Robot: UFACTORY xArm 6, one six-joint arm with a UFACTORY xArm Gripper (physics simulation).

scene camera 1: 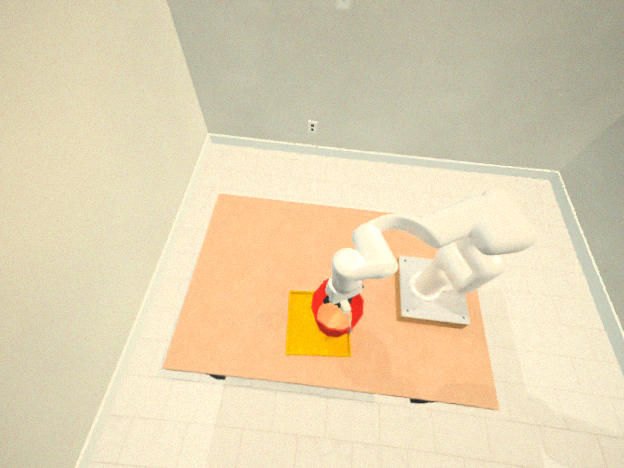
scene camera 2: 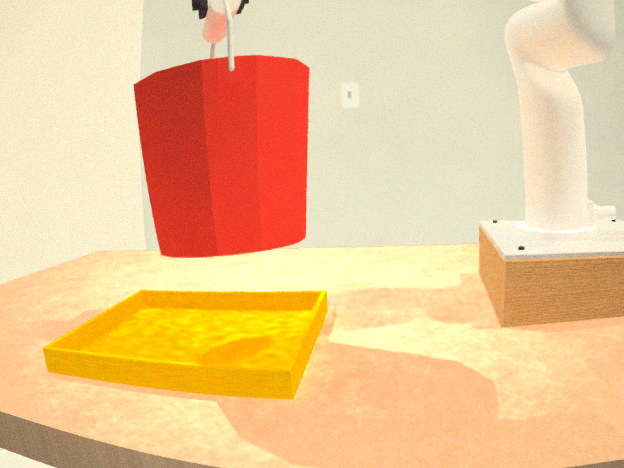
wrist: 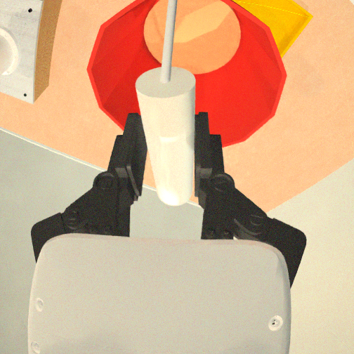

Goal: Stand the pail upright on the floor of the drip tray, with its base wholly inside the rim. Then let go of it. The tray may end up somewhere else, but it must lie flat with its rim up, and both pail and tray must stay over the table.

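Frame: origin at the arm's base, x ahead, y left, z up, level; metres.
Seen in the pictures: gripper, fingertip midpoint: (scene camera 1: pixel 342 301) (scene camera 2: pixel 221 12); arm's base, link origin: (scene camera 1: pixel 424 286) (scene camera 2: pixel 556 232).
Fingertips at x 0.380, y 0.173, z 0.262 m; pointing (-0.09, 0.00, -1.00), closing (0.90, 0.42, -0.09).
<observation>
Offsets run from my fingertips to a thing's middle. "*": to the spot under its first point. Level surfaces: height alone.
The red pail @(* dx -0.071, dy -0.027, dz -0.152 m) (scene camera 1: pixel 356 308) (scene camera 2: pixel 231 161) (wrist: pixel 225 107) hangs in the air, mouth up and slightly tilted, with its base above the height of the tray rim. My gripper (scene camera 1: pixel 338 302) (scene camera 2: pixel 221 6) (wrist: pixel 169 129) is shut on the white grip of the pail's handle @(* dx +0.012, dy -0.014, dz -0.014 m) (scene camera 2: pixel 214 29) (wrist: pixel 169 145). The yellow drip tray @(dx +0.055, dy -0.015, dz -0.329 m) (scene camera 1: pixel 297 342) (scene camera 2: pixel 171 371) (wrist: pixel 286 25) lies flat on the table, rim up. In scene camera 1 the pail covers the tray's upper right part. In the wrist view the pail hides much of the tray. How the base lines up over the tray floor is hard to tell.
The arm's base plate (scene camera 1: pixel 434 313) (scene camera 2: pixel 511 251) (wrist: pixel 20 75) stands on a wooden block to the right of the tray in both scene views. The orange table @(dz -0.342 m) (scene camera 1: pixel 241 277) (scene camera 2: pixel 554 372) extends around the tray, and its front edge is fairly near the tray.
</observation>
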